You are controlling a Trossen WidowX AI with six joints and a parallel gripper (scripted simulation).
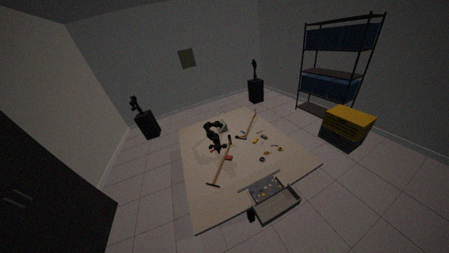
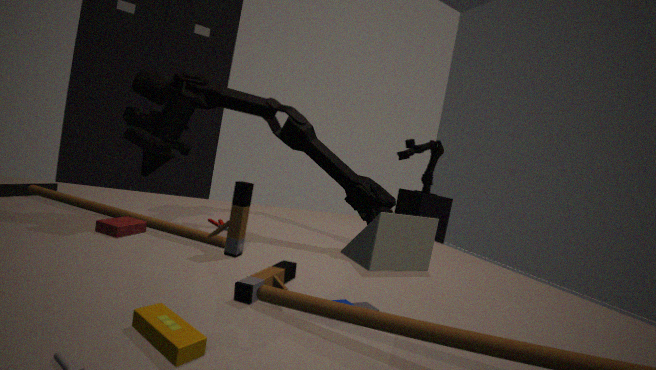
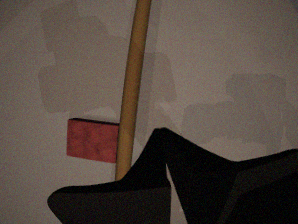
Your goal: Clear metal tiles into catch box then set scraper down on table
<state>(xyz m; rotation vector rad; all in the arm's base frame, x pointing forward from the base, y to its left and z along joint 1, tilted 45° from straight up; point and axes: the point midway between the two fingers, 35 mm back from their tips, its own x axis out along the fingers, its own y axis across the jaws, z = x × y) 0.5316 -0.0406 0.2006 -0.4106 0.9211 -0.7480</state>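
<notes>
My gripper tip is 5 cm above the long scraper, 3 cm short of it and 2 cm to the right of it. From my gripper tip the other things lie so: red block (10 cm below, 9 cm to the left, 2 cm ahead); red clip (19 cm behind, 11 cm below, 4 cm to the right); yellow block (47 cm to the left, 10 cm behind, 9 cm below).
</notes>
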